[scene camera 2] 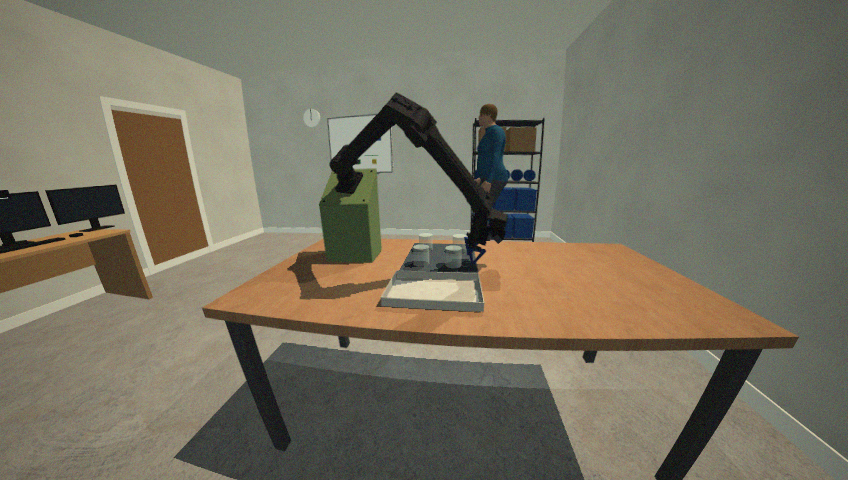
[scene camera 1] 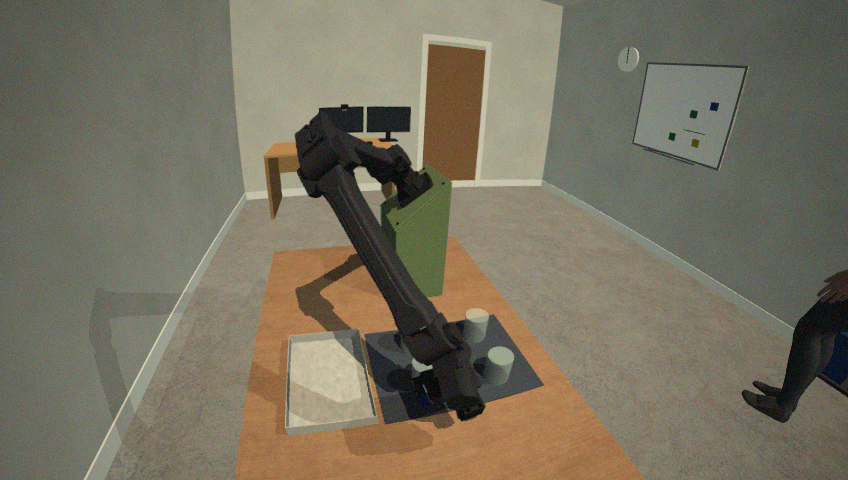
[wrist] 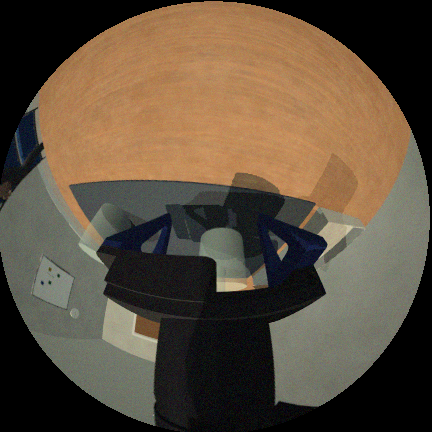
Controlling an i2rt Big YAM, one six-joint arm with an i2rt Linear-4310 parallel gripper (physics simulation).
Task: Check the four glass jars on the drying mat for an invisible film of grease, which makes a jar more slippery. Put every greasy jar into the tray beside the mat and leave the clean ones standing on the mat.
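Places are measured from the arm's base along level axes (x down, y left, z ahead), in centimetres.
Pixels of known places: gripper, fingertip midpoint: [scene camera 2: 470, 259] [scene camera 1: 441, 398] [wrist: 213, 217]; arm's base at its link origin: [scene camera 2: 349, 183] [scene camera 1: 416, 191].
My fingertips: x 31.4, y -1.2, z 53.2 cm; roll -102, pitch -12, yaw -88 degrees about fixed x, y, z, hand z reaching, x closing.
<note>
Ahead of a thing's pixels: the offset from my fingertips to its top centre. Level surfaces: height alone.
Four pale, translucent glass jars stand on the dark drying mat {dx +1.9 cm} [scene camera 1: 517, 380] [scene camera 2: 435, 267] [wrist: 140, 192]. The near right jar {dx -5.6, dy -2.6, dz -6.9 cm} [scene camera 2: 453, 256] and near left jar {dx -5.6, dy -3.7, dz -20.2 cm} [scene camera 2: 420, 255] show in scene view 2, with the far right jar {dx -5.6, dy +15.8, dz -6.1 cm} [scene camera 2: 458, 238] and far left jar {dx -5.6, dy +14.7, dz -22.5 cm} [scene camera 2: 425, 238] behind them. In scene view 1 the arm hides much of the mat's left half. My gripper [scene camera 1: 423, 399] [scene camera 2: 474, 256] [wrist: 213, 217] is wide open and empty at the mat's outer end. In the wrist view one upright jar [wrist: 221, 245] shows beyond the gap between the fingers, and another jar [wrist: 107, 225] stands left.
The shallow pale tray {dx -0.8, dy -26.5, dz -10.1 cm} [scene camera 1: 332, 426] [scene camera 2: 431, 306] lies beside the mat, with no jar in it. The green base block [scene camera 1: 422, 255] [scene camera 2: 349, 231] stands at the mat's other end. A person [scene camera 2: 490, 151] stands beyond the table by the shelf rack [scene camera 2: 539, 178].
</note>
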